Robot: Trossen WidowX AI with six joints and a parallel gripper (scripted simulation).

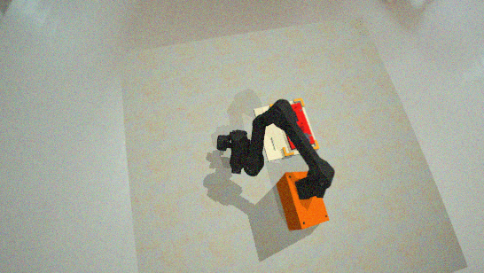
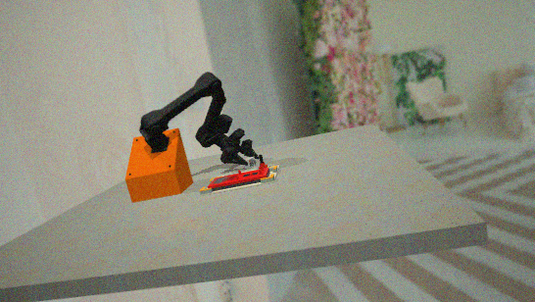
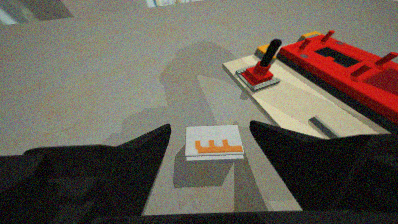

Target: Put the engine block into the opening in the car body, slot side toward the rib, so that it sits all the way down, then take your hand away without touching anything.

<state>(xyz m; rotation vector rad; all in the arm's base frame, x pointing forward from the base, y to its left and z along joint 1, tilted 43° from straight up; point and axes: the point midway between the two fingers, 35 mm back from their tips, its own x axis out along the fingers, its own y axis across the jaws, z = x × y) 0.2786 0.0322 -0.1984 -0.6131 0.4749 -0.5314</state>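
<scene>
The engine block is 20 mm behind my gripper tip, 10 mm to the left of it and 10 mm below it. From my gripper tip the other things lie so: cream base plate: 210 mm to the right, 10 mm below; black peg: 110 mm to the right, 60 mm ahead, 10 mm above.
</scene>
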